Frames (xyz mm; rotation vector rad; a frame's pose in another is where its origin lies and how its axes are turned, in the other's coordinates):
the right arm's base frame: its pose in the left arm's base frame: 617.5 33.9 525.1 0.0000 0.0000 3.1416
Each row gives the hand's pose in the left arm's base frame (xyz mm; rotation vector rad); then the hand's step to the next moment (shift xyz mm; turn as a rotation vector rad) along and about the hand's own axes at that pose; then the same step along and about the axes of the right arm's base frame.
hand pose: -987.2 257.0 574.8 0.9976 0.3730 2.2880
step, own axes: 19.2 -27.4 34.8 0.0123 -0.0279 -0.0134
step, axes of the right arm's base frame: -26.9 -33.9 21.5 0.0047 -0.0292 -0.0153
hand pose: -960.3 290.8 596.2 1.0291 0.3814 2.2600
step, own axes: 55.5 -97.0 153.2 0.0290 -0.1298 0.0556
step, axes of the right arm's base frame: -128.2 -110.9 85.0 -0.0815 -0.1185 -0.0102
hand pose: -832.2 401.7 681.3 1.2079 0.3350 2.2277
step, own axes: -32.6 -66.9 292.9 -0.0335 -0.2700 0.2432
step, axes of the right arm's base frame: -280.8 -19.1 110.0 -0.3148 -0.1840 -0.0139
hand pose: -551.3 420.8 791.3 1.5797 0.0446 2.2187
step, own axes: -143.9 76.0 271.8 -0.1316 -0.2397 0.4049
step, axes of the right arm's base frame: -262.7 176.6 -12.6 -0.4792 -0.0882 -0.0366
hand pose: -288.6 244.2 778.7 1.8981 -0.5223 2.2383
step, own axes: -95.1 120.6 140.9 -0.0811 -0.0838 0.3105
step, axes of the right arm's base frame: -105.9 153.2 -93.5 -0.3297 0.0270 -0.0246
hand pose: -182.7 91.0 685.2 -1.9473 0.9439 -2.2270
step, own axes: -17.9 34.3 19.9 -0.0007 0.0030 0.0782
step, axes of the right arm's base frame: -9.7 28.9 -31.1 -0.0703 0.0345 0.0003
